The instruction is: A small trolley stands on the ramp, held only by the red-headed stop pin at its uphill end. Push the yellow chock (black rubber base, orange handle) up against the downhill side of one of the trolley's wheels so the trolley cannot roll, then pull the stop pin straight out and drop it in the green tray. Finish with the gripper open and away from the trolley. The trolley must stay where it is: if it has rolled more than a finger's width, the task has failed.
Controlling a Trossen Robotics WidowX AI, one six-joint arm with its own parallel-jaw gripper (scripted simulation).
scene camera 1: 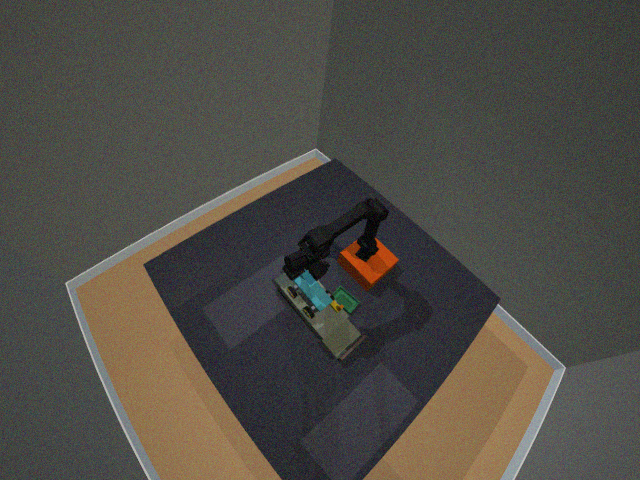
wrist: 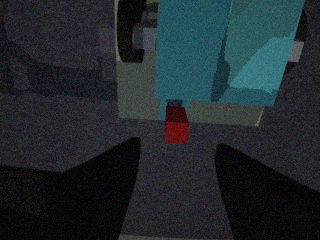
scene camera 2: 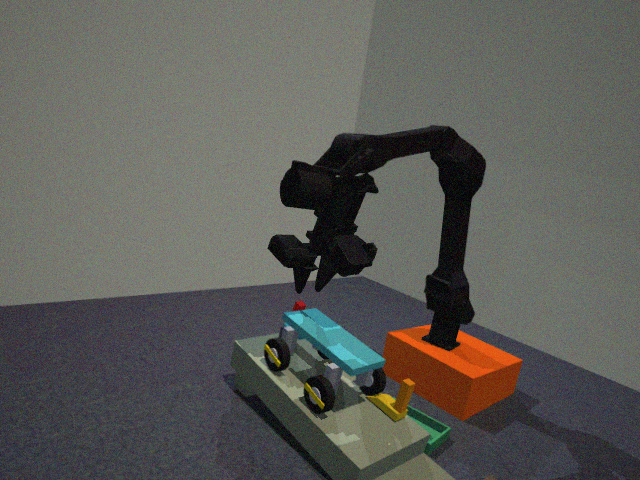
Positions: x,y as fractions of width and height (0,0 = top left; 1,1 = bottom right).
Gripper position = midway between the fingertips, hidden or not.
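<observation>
You can see a trolley (scene camera 2: 0.55,0.74), which is also the trolley (scene camera 1: 0.50,0.62) and the trolley (wrist: 0.75,0.25). There's a red-headed stop pin (wrist: 0.55,0.51), and a yellow chock (scene camera 2: 0.62,0.85), though in the wrist view the chock is out of frame. The gripper (scene camera 2: 0.48,0.61) is visible as well, and from the wrist it's the gripper (wrist: 0.56,0.62).
</observation>
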